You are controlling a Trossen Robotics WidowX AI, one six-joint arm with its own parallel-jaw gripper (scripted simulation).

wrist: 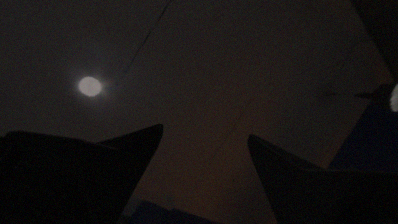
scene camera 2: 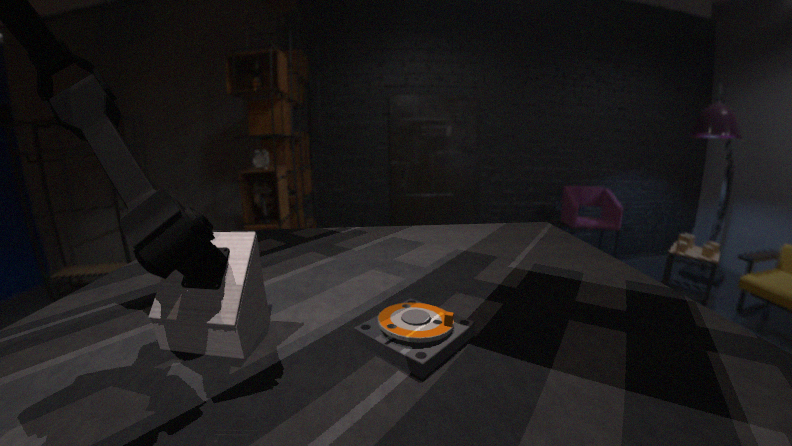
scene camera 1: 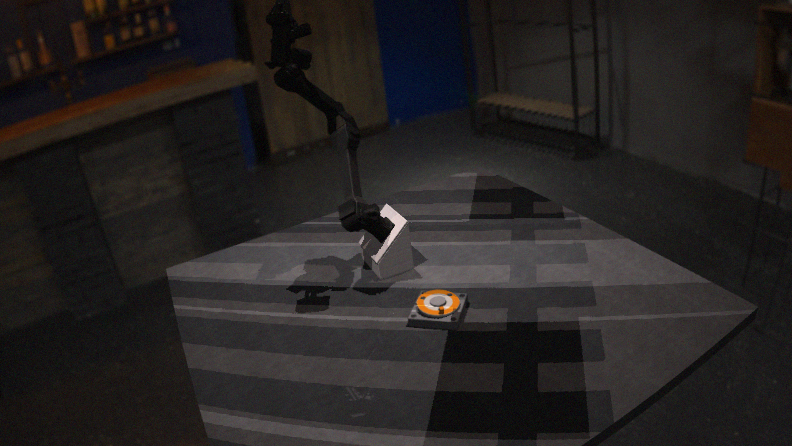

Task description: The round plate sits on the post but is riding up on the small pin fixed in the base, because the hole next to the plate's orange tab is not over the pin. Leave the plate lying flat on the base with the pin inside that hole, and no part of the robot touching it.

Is the gripper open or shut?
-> Open.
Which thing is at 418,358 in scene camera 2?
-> A base.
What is the gripper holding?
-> Nothing.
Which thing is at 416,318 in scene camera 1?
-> A base.
